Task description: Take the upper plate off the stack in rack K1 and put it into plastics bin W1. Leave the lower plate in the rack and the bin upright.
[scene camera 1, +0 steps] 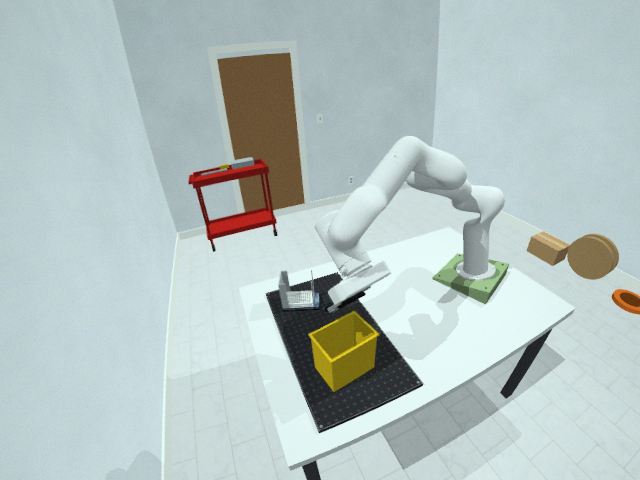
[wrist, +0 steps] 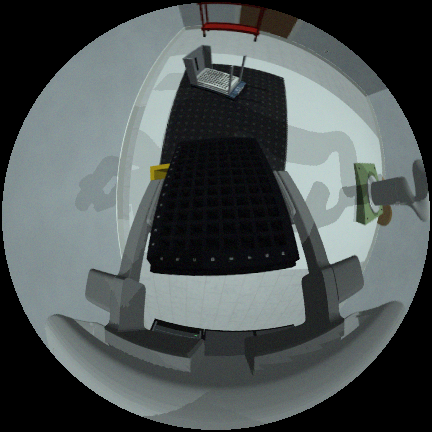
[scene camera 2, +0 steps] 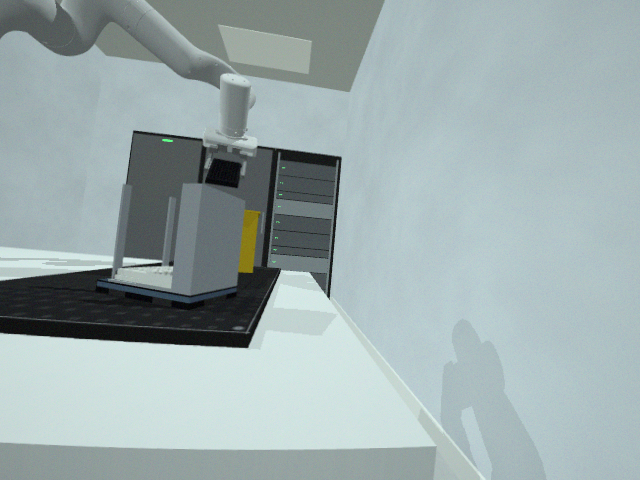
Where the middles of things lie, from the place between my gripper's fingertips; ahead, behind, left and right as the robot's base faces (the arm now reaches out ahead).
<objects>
The black plate (scene camera 2: pixel 222 172) is 1 cm above my hand. Round my hand: white plate (scene camera 2: pixel 161 276) (36 cm to the right, 25 cm below, 3 cm ahead); yellow bin W1 (scene camera 1: pixel 343 350) (19 cm below, 3 cm to the left, 2 cm ahead).
</objects>
